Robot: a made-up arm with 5 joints.
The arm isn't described. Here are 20 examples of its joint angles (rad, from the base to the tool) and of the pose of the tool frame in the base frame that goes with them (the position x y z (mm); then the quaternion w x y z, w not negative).
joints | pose
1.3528 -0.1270 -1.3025 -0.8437 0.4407 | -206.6 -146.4 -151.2 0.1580 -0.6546 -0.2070 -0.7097
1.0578 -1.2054 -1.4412 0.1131 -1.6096 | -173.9 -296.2 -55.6 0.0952 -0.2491 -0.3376 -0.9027
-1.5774 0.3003 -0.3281 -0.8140 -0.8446 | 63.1 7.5 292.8 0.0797 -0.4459 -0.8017 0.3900
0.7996 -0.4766 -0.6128 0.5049 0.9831 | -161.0 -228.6 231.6 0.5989 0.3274 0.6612 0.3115
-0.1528 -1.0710 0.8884 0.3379 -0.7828 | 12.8 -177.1 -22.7 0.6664 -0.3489 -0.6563 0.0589
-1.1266 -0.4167 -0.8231 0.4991 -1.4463 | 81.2 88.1 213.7 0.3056 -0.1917 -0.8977 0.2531
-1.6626 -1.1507 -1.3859 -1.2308 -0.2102 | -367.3 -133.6 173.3 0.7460 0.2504 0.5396 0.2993
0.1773 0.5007 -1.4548 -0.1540 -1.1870 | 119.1 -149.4 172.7 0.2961 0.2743 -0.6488 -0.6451
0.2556 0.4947 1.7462 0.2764 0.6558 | -167.6 71.0 7.5 0.1061 0.6679 -0.6217 0.3951
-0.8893 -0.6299 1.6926 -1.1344 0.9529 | -8.0 8.2 125.8 0.0247 0.0011 -0.2323 0.9723
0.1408 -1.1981 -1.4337 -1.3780 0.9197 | -340.9 -16.5 95.0 0.2390 0.9615 -0.0448 0.1283
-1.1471 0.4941 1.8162 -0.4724 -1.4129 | 99.6 -100.5 139.7 0.1420 -0.5379 -0.0146 0.8308
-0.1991 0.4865 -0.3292 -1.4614 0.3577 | -71.9 -250.6 277.5 0.1399 0.4859 0.8618 -0.0397
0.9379 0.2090 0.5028 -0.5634 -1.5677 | 61.2 -113.1 -57.6 0.7593 0.0099 -0.5983 -0.2559
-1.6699 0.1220 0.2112 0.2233 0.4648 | -12.4 124.7 -24.1 0.0724 0.2840 -0.6047 0.7406
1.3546 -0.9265 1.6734 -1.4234 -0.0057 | -1.2 -251.5 -28.7 0.5393 -0.2626 -0.7629 0.2412
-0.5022 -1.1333 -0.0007 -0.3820 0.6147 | -139.8 -54.8 329.0 0.3491 0.5552 0.6432 -0.3952
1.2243 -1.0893 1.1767 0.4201 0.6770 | 22.9 -30.5 81.8 0.2072 0.1022 -0.8698 -0.4360
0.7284 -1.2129 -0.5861 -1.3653 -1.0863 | -401.4 -50.9 -42.2 0.2025 -0.6631 0.1026 -0.7132
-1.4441 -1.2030 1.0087 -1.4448 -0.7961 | -294.7 174.4 296.2 0.4041 0.8903 0.1057 -0.1815
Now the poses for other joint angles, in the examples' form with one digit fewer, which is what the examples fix.
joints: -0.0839 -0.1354 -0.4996 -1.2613 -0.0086
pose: -196 -317 198 0.037 0.673 0.708 0.211
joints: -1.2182 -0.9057 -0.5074 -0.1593 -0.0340
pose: -142 87 350 0.469 0.343 0.740 -0.340
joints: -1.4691 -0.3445 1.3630 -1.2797 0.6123
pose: 9 115 115 0.202 0.110 0.007 -0.973
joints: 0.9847 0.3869 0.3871 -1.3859 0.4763
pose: -41 -302 117 0.050 0.416 0.896 0.150
